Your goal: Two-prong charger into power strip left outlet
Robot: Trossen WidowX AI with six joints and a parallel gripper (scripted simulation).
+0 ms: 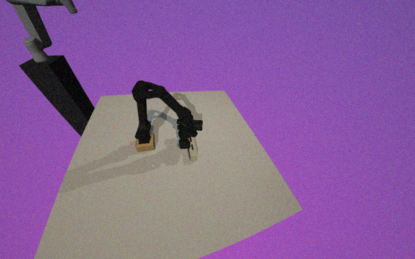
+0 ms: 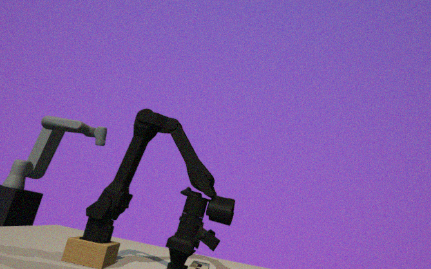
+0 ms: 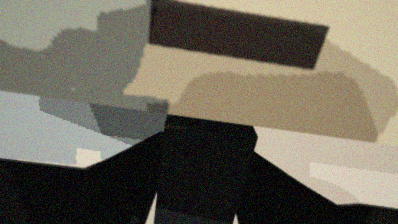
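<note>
The black two-prong charger is 20 mm ahead of my gripper tip and 10 mm above it.
</note>
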